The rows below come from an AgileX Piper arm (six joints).
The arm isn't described. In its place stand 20 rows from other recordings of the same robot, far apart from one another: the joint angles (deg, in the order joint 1, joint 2, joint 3, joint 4, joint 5, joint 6), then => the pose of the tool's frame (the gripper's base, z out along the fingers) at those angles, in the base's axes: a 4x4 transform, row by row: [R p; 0 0 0 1], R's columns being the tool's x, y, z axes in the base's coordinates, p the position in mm.
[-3.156, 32.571, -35.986, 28.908, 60.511, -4.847] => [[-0.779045 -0.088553 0.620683 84.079], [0.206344 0.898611 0.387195 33.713], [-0.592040 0.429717 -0.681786 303.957], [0 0 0 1]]
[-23.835, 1.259, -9.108, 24.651, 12.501, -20.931] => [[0.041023 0.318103 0.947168 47.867], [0.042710 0.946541 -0.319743 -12.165], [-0.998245 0.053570 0.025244 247.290], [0 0 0 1]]
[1.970, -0.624, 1.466, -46.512, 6.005, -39.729] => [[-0.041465 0.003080 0.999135 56.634], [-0.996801 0.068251 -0.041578 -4.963], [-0.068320 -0.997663 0.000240 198.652], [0 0 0 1]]
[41.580, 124.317, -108.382, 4.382, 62.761, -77.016] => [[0.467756 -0.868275 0.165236 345.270], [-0.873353 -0.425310 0.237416 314.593], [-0.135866 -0.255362 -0.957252 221.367], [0 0 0 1]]
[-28.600, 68.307, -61.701, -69.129, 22.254, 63.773] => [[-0.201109 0.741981 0.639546 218.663], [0.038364 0.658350 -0.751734 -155.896], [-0.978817 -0.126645 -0.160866 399.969], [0 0 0 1]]
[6.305, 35.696, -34.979, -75.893, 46.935, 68.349] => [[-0.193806 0.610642 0.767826 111.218], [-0.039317 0.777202 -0.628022 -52.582], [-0.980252 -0.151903 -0.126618 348.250], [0 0 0 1]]
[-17.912, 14.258, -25.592, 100.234, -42.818, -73.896] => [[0.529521 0.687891 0.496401 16.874], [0.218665 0.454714 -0.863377 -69.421], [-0.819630 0.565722 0.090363 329.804], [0 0 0 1]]
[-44.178, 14.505, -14.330, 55.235, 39.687, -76.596] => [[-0.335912 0.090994 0.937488 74.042], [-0.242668 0.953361 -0.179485 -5.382], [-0.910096 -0.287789 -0.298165 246.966], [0 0 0 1]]
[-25.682, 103.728, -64.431, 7.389, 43.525, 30.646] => [[-0.468144 0.852832 0.231342 313.101], [0.875050 0.483859 -0.012973 -141.621], [-0.123001 0.196363 -0.972786 176.501], [0 0 0 1]]
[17.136, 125.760, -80.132, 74.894, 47.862, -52.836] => [[-0.923467 -0.350808 0.155375 397.321], [-0.092584 0.596746 0.797071 190.679], [-0.372339 0.721684 -0.583555 129.888], [0 0 0 1]]
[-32.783, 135.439, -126.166, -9.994, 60.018, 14.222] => [[-0.651033 0.703881 0.284091 429.401], [0.607084 0.707514 -0.361765 -292.821], [-0.455638 -0.063053 -0.887929 216.061], [0 0 0 1]]
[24.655, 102.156, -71.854, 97.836, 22.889, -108.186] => [[-0.216327 -0.756813 0.616795 359.046], [-0.270188 0.653488 0.707073 203.382], [-0.938190 -0.013692 -0.345849 272.158], [0 0 0 1]]
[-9.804, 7.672, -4.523, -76.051, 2.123, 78.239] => [[0.030830 0.204554 0.978370 64.586], [0.033555 0.978071 -0.205549 -14.481], [-0.998961 0.039166 0.023290 231.148], [0 0 0 1]]
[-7.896, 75.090, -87.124, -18.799, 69.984, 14.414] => [[-0.729858 0.418383 0.540614 245.289], [0.231276 0.895326 -0.380660 -61.836], [-0.643288 -0.152797 -0.750223 432.019], [0 0 0 1]]
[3.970, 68.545, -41.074, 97.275, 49.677, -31.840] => [[-0.812452 -0.048915 0.580972 225.209], [0.557191 0.228211 0.798410 84.616], [-0.171639 0.972382 -0.158155 310.025], [0 0 0 1]]
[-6.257, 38.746, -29.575, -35.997, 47.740, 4.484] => [[-0.810122 0.109317 0.575979 107.684], [-0.243952 0.830506 -0.500747 -51.628], [-0.533094 -0.546178 -0.646143 274.738], [0 0 0 1]]
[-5.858, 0.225, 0.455, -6.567, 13.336, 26.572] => [[-0.100880 0.173398 0.979672 55.463], [0.357021 0.925418 -0.127031 -8.104], [-0.928633 0.336948 -0.155263 189.390], [0 0 0 1]]
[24.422, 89.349, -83.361, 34.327, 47.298, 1.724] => [[-0.845609 -0.307257 0.436507 300.586], [0.063140 0.754418 0.653350 177.909], [-0.530055 0.580040 -0.618543 367.176], [0 0 0 1]]
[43.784, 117.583, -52.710, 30.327, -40.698, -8.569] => [[-0.390383 -0.343955 0.853988 301.407], [-0.027962 0.931592 0.362428 247.376], [-0.920228 0.117607 -0.373296 115.601], [0 0 0 1]]
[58.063, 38.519, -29.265, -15.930, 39.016, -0.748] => [[-0.169660 -0.829105 0.532729 77.460], [-0.699004 0.482296 0.528001 94.543], [-0.694701 -0.282799 -0.661374 272.209], [0 0 0 1]]
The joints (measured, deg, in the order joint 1, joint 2, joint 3, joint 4, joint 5, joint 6), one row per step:
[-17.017, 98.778, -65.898, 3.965, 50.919, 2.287]
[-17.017, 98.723, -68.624, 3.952, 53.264, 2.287]
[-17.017, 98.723, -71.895, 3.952, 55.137, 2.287]
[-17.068, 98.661, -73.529, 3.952, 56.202, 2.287]
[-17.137, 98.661, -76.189, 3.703, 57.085, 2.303]
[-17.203, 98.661, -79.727, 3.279, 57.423, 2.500]
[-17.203, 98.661, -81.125, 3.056, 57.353, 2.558]
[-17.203, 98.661, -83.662, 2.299, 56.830, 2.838]
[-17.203, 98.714, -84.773, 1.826, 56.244, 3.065]
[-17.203, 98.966, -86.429, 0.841, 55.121, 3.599]
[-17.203, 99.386, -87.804, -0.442, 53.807, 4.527]
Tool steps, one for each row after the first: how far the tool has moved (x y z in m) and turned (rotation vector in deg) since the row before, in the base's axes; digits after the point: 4 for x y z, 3 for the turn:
[0.0047, -0.0013, 0.0116, -0.071, -0.440, 0.151]
[0.0065, -0.0018, 0.0141, -0.361, -1.356, 0.118]
[0.0025, -0.0010, 0.0075, -0.161, -0.613, 0.018]
[0.0051, -0.0023, 0.0120, -0.726, -1.637, 0.052]
[0.0071, -0.0032, 0.0167, -1.271, -2.947, -0.119]
[0.0028, -0.0012, 0.0068, -0.623, -1.341, -0.007]
[0.0052, -0.0027, 0.0128, -1.517, -2.722, -0.136]
[0.0027, -0.0015, 0.0056, -0.845, -1.452, -0.150]
[0.0045, -0.0028, 0.0075, -1.455, -2.184, -0.364]
[0.0046, -0.0032, 0.0053, -1.464, -1.919, -0.663]

